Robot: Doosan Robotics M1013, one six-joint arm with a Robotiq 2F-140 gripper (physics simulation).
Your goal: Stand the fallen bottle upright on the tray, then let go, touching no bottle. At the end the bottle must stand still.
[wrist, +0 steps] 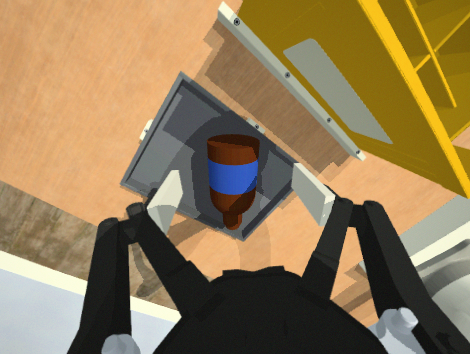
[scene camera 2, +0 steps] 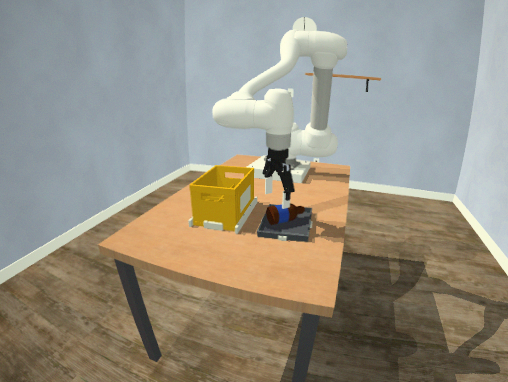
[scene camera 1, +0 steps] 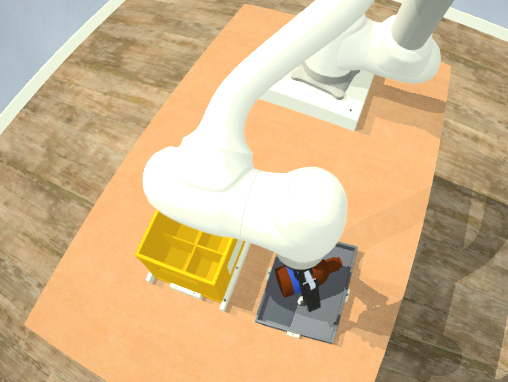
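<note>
A brown bottle with a blue band lies on its side in the dark grey tray, not upright. In the wrist view its base faces up the picture and its neck points to the lower tray corner. My gripper is open above the bottle. In the wrist view one white finger pad stands on each side of the bottle, with a visible gap to it. In scene camera 1 the arm hides part of the bottle and of the gripper.
A tall yellow crate with compartments stands beside the tray, with white rails along its foot. Small white clips sit at the tray's outer sides. The arm's white base plate stands at the back of the table.
</note>
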